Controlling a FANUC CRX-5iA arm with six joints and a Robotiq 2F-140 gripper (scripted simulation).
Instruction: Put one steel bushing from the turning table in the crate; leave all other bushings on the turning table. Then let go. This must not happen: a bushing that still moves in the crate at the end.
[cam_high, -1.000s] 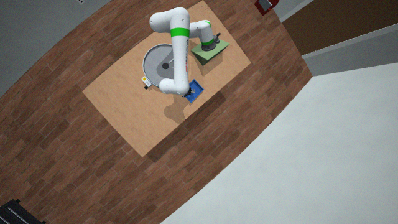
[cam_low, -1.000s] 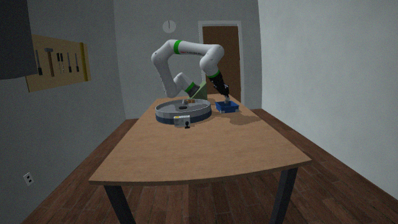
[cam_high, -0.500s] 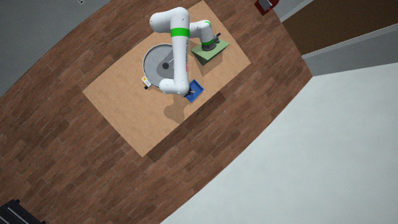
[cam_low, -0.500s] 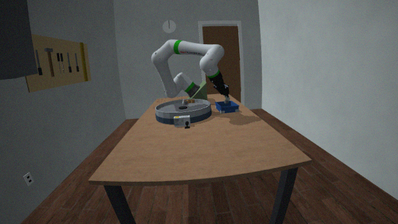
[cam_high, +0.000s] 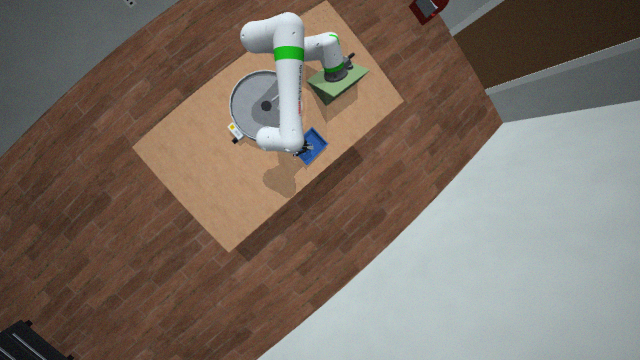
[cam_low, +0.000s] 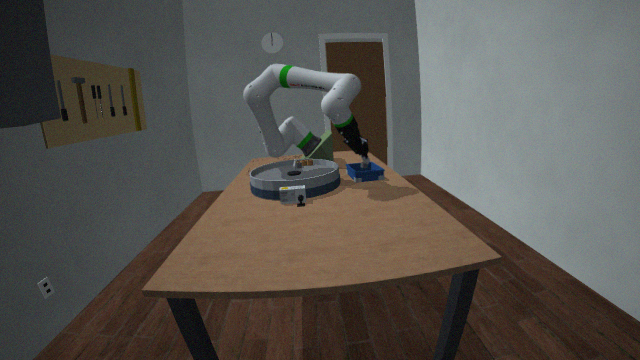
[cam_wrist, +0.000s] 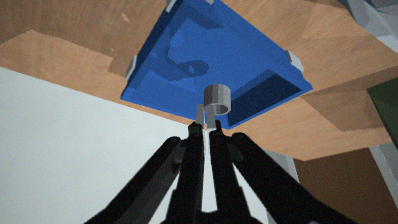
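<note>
Right now the blue crate is 2 cm behind my hand and 7 cm below it. The rest, counted from my hand: round grey turning table: 1 cm ahead, 35 cm to the right, 4 cm below.
</note>
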